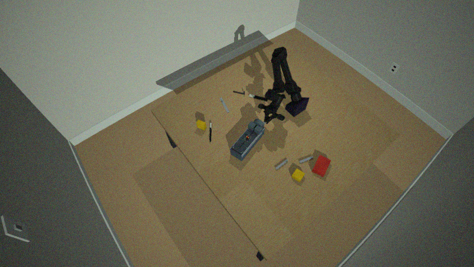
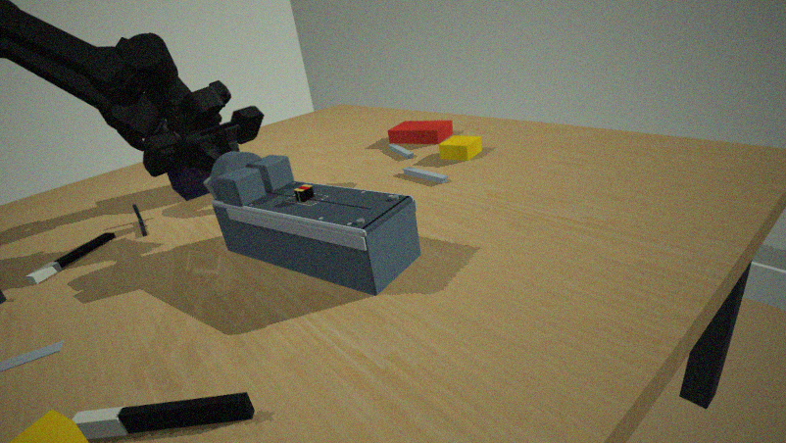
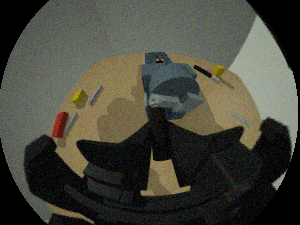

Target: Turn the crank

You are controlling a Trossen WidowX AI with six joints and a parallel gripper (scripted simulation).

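Right now the dark crank handle is 20 mm behind my gripper tip, 20 mm above it and 10 mm to the right of it. From my gripper tip the other things lie so: red pointer (160 mm ahead, 40 mm to the left, 10 mm above); then red block (420 mm to the left, 160 mm behind, 60 mm below); then grey bar (330 mm to the right, 130 mm ahead, 80 mm below).
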